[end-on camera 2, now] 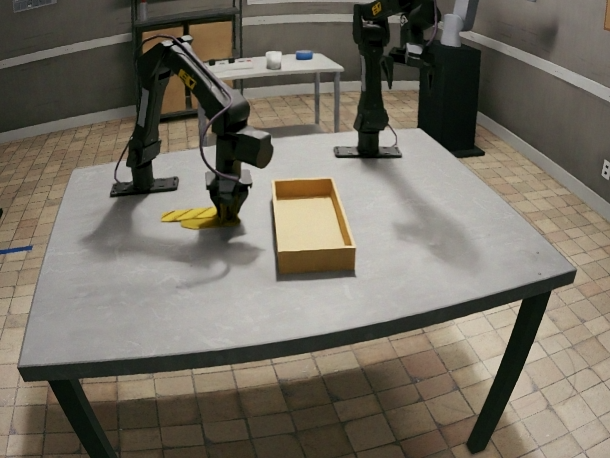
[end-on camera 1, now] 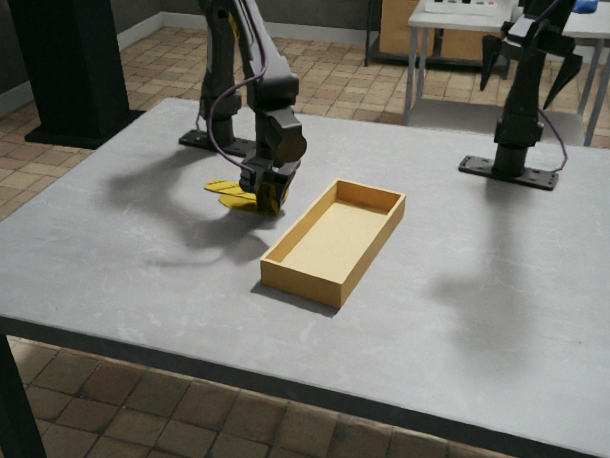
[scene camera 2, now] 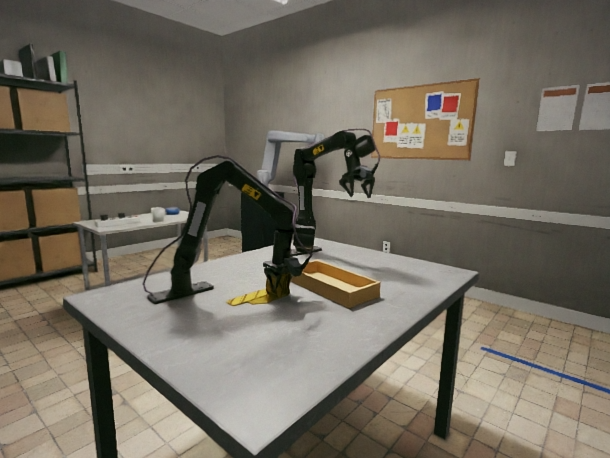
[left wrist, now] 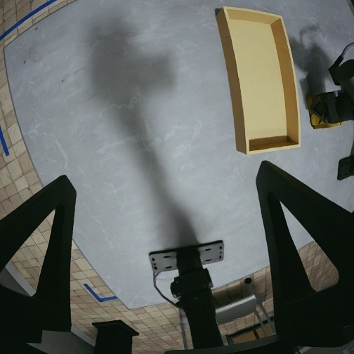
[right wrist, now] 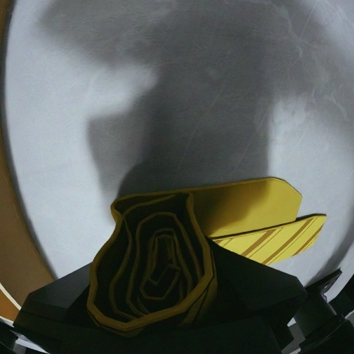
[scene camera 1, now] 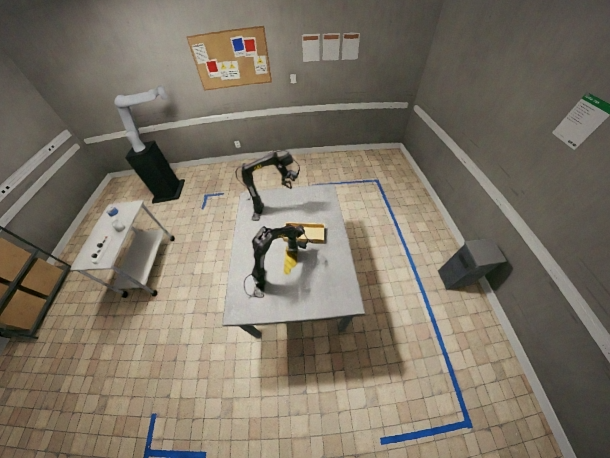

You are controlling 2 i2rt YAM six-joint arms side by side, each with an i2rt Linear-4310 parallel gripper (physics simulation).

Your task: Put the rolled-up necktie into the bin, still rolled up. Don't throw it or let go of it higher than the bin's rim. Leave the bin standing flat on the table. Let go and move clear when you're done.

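The yellow necktie with brown stripes (scene camera 2: 247, 298) (end-on camera 1: 227, 189) (end-on camera 2: 192, 216) (right wrist: 250, 205) lies on the table, rolled up, with two flat ends sticking out toward the right arm's base. My right gripper (end-on camera 2: 229, 216) (end-on camera 1: 272, 202) points down and is shut on the roll; the right wrist view shows the coil squeezed between its fingers. The yellow bin (end-on camera 1: 300, 280) (end-on camera 2: 316, 260) (scene camera 2: 350, 297) (left wrist: 240, 120) stands flat and empty beside it. My left gripper (scene camera 2: 358, 192) (end-on camera 2: 410, 80) (left wrist: 159, 176) is open and empty, high above the table's far side.
The grey table (scene camera 2: 200, 370) (end-on camera 2: 150, 310) carries both arms. The bin's long wall is close to the right gripper, on its left-arm side. A white cart (scene camera 1: 112, 225) and a black pedestal (scene camera 1: 155, 172) stand away from the table.
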